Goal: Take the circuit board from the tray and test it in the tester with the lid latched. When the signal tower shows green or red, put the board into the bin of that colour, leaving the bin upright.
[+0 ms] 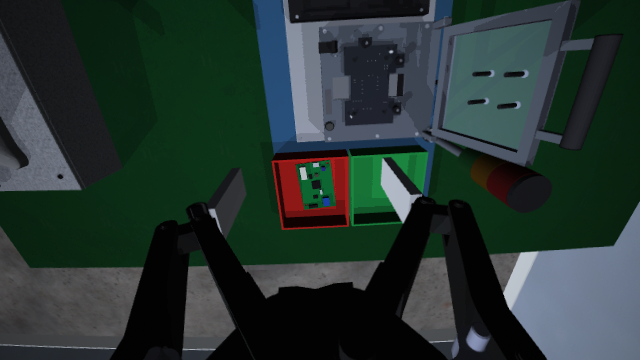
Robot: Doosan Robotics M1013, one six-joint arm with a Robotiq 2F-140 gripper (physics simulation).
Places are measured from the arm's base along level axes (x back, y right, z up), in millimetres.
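Pixels of known places: gripper, fingertip midpoint: [312, 176].
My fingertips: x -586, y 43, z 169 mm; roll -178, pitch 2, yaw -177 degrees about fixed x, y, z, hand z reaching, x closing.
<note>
Behind a point stands the place of what it marks.
The green circuit board [317, 185] @(z -91, x -588, y 179 mm) lies inside the red bin [278, 195] @(z -55, x -510, y 183 mm), which stands upright. The green bin [389, 223] @(z -54, x -741, y 253 mm) stands upright right beside it and holds no board. My gripper [312, 176] @(z 169, x -586, y 42 mm) is open wide above the bins, with one finger at the left of the red bin and the other over the green bin; nothing is between the fingers. The tester [307, 100] @(z -95, x -572, y 5 mm) stands behind the bins with its nest showing and no green board in it. Its lid [487, 90] @(z 67, x -798, y -24 mm) is swung open to the right. The signal tower [505, 182] @(z 143, x -792, y 64 mm) shows dark red, amber and green segments; which one is lit I cannot tell.
The green table top [200, 125] @(z -101, x -359, y 49 mm) ends at a front edge below the bins. A grey block-like machine or arm base [50, 125] @(z 3, x -165, y 21 mm) stands at the left. A blue base [274, 100] @(z -99, x -510, y 5 mm) lies under the tester. The lid's handle [592, 92] @(z 173, x -816, y -32 mm) sticks out at the right. A pale surface [585, 305] shows at the lower right.
</note>
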